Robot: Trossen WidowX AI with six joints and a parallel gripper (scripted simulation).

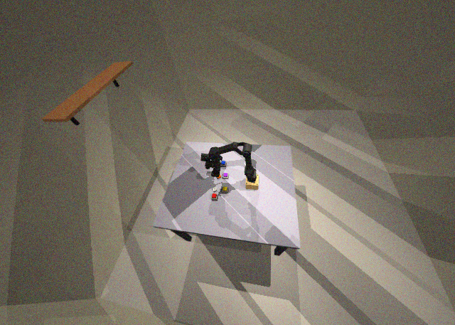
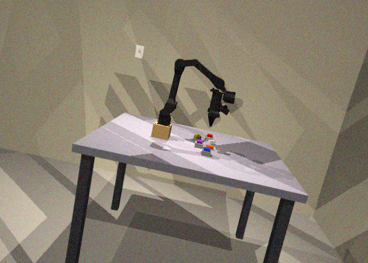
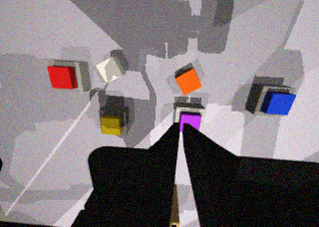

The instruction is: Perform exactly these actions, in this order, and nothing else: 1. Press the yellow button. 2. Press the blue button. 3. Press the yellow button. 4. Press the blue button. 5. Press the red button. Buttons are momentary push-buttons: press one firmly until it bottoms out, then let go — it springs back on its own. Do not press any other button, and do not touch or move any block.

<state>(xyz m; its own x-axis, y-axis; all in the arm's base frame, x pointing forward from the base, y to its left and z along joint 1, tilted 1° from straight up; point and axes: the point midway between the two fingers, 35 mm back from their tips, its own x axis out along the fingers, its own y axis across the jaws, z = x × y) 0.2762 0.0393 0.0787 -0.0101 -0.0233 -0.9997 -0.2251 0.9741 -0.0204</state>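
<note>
The yellow button lies 8 cm behind my gripper tip, 9 cm to the left of it and 10 cm below it. The rest, counted from my gripper tip: white block 1 cm ahead, 11 cm to the left, 12 cm below; then orange block 3 cm ahead, 2 cm to the right, 12 cm below; then purple button 4 cm behind, 4 cm to the right, 10 cm below.
</note>
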